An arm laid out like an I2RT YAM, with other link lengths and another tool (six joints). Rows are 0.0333 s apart.
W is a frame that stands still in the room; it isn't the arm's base.
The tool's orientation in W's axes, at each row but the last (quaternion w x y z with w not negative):
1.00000 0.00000 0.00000 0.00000
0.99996 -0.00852 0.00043 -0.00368
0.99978 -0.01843 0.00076 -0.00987
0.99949 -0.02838 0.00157 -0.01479
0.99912 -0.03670 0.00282 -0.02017
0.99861 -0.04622 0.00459 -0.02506
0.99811 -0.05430 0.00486 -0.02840
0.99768 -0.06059 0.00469 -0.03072
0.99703 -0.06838 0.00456 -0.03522
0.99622 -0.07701 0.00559 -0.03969
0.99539 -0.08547 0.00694 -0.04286
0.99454 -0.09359 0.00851 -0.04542
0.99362 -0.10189 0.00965 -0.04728
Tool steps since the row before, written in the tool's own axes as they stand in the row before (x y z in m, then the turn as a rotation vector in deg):
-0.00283 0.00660 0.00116 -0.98 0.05 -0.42
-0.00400 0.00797 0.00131 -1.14 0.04 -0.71
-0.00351 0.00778 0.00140 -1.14 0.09 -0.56
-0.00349 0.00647 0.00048 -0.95 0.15 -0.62
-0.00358 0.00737 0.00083 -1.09 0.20 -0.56
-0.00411 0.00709 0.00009 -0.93 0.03 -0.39
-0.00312 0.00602 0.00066 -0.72 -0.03 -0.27
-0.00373 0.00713 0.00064 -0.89 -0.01 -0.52
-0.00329 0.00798 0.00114 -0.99 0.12 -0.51
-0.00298 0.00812 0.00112 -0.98 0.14 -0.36
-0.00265 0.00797 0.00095 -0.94 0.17 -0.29
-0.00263 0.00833 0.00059 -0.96 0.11 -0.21
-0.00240 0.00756 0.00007 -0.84 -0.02 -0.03
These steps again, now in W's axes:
-0.00283 0.00660 0.00116 -0.98 0.05 -0.42
-0.00394 0.00802 0.00118 -1.14 0.04 -0.71
-0.00335 0.00789 0.00112 -1.14 0.09 -0.56
-0.00330 0.00659 0.00012 -0.95 0.14 -0.63
-0.00328 0.00755 0.00030 -1.09 0.20 -0.57
-0.00375 0.00727 -0.00054 -0.93 0.04 -0.38
-0.00277 0.00622 0.00002 -0.72 -0.02 -0.26
-0.00328 0.00737 -0.00021 -0.90 -0.02 -0.51
-0.00271 0.00827 0.00005 -0.99 0.12 -0.52
-0.00232 0.00841 -0.00013 -0.97 0.16 -0.37
-0.00195 0.00821 -0.00041 -0.93 0.20 -0.31
-0.00186 0.00850 -0.00096 -0.95 0.16 -0.22
-0.00169 0.00761 -0.00145 -0.84 0.06 -0.02

